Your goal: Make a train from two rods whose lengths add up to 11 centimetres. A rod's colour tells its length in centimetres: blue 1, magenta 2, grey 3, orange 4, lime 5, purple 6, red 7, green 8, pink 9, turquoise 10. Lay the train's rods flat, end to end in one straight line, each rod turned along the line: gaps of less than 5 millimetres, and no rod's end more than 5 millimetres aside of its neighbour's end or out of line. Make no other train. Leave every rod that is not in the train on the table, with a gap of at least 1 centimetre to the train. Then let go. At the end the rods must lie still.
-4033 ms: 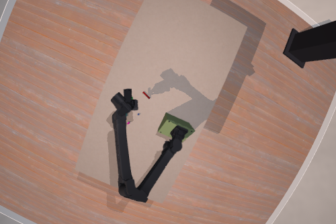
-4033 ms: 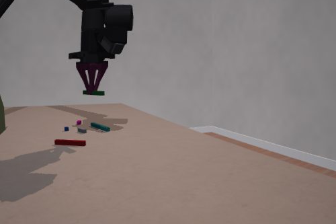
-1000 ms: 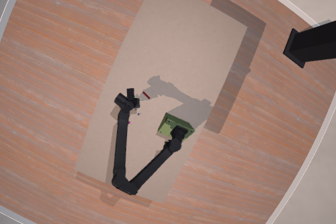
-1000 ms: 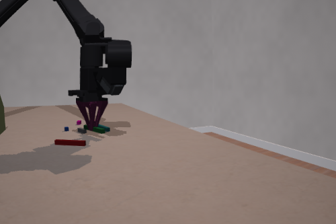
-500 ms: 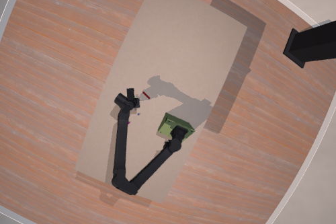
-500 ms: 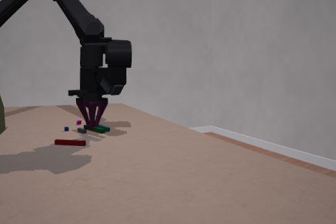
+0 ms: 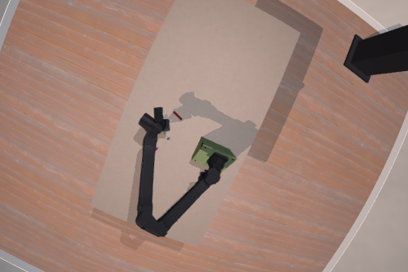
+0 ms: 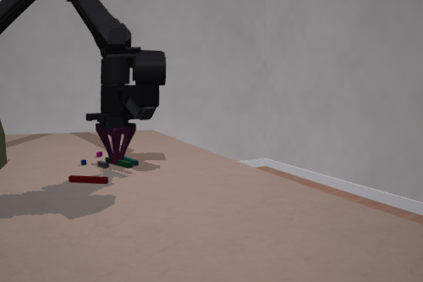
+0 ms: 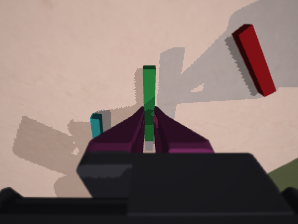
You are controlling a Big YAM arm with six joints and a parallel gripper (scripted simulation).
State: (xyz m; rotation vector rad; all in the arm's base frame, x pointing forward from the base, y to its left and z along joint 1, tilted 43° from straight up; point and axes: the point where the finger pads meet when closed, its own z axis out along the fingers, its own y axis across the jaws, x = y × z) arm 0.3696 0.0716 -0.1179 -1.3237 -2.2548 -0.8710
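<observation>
Right now my hand is right at the green rod. Also, from my hand: grey rod 5 cm to the left, 2 cm below, 2 cm behind; blue rod 8 cm to the left, 7 cm behind, 2 cm below; turquoise rod 9 cm to the left, 3 cm ahead, 2 cm below.
</observation>
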